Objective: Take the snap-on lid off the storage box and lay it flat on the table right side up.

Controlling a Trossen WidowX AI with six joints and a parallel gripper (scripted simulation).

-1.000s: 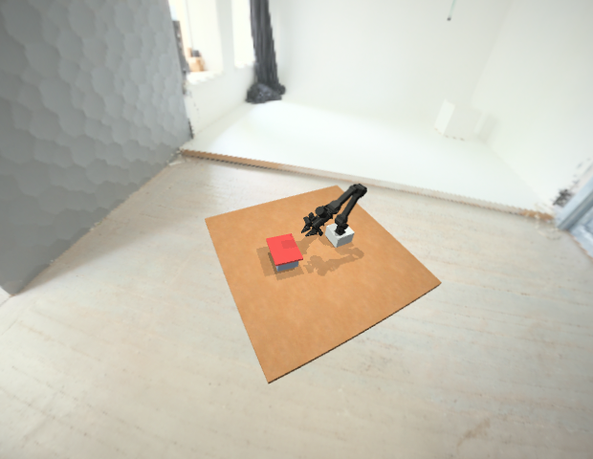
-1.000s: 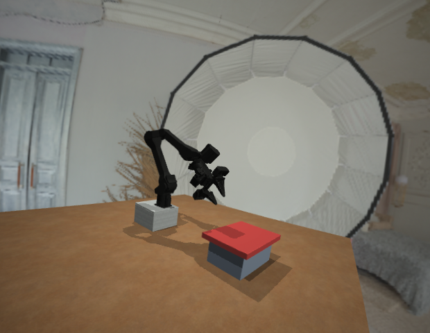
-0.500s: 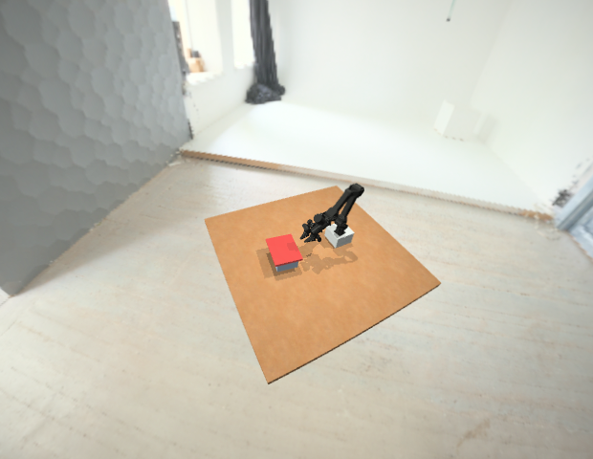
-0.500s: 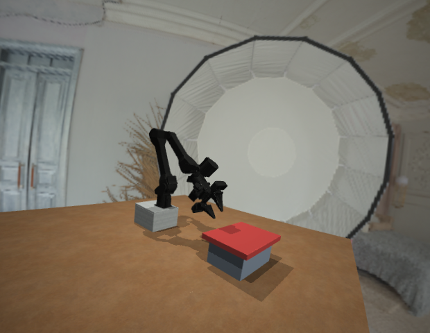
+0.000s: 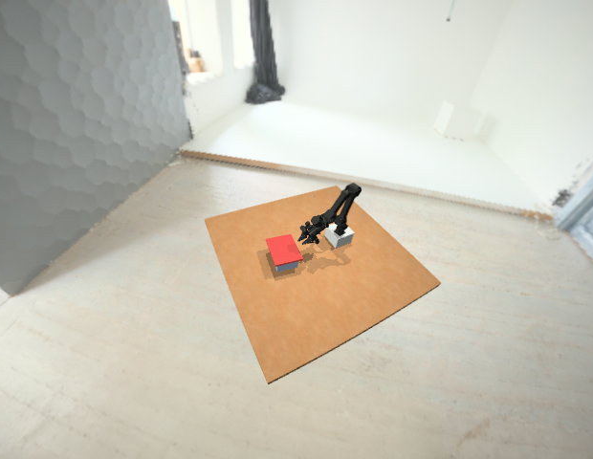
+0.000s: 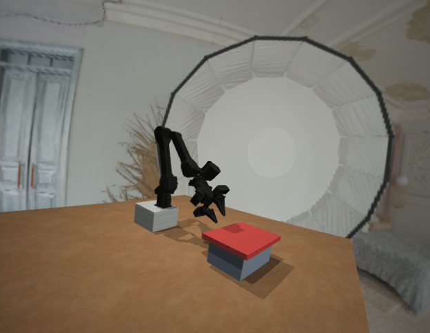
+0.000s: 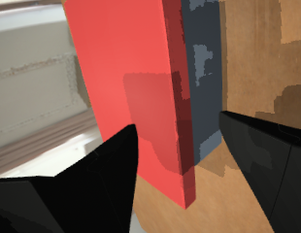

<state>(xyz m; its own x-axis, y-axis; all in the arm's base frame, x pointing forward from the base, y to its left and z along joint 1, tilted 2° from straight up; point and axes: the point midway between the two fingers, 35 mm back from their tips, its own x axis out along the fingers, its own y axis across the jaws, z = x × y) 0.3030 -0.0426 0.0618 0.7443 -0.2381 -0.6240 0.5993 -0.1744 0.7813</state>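
Now: gripper tip 11 cm short of the red lid, 3 cm to the left of it and 3 cm above it. The rest, counted from my gripper tip: grey-blue storage box (11 cm ahead, 3 cm to the right, 8 cm below).
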